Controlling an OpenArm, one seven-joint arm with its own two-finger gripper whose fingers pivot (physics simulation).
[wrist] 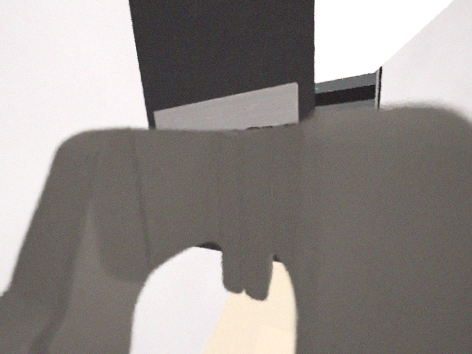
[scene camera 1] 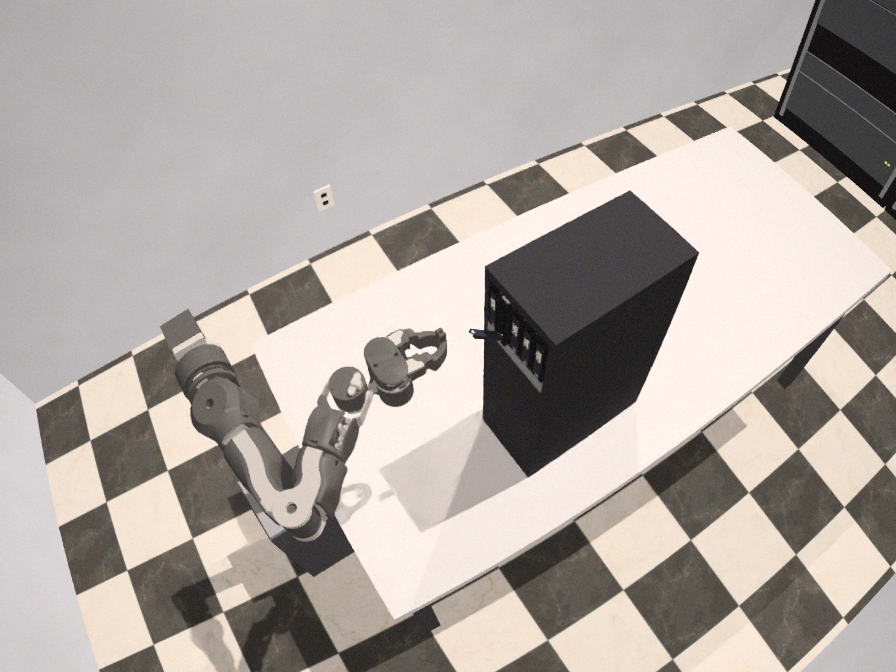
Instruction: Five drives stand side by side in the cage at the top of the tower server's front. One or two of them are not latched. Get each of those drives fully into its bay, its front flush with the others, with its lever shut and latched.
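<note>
The black tower server (scene camera 1: 593, 303) (wrist: 225, 45) stands upright with the drive cage at the top of its front. In the scene view, the second drive from the left has its dark lever (scene camera 1: 483, 334) swung open, sticking out from the front. The other drives, among them the middle drive (scene camera 1: 515, 329) and the rightmost drive (scene camera 1: 538, 359), show no lever sticking out; their latches are too small to judge. My gripper (scene camera 1: 442, 341) (wrist: 252, 209) is shut and empty, in front of the cage and apart from the lever. Its fingers hide the drives in the wrist view.
A grey strip (wrist: 230, 110) borders the cage. The tower stands on a white table (scene camera 1: 752, 217), with the arm's base at the table's near left end. A dark rack cabinet (scene camera 1: 843, 94) stands beyond the table at the upper right. A wall socket (scene camera 1: 324, 197) is on the wall.
</note>
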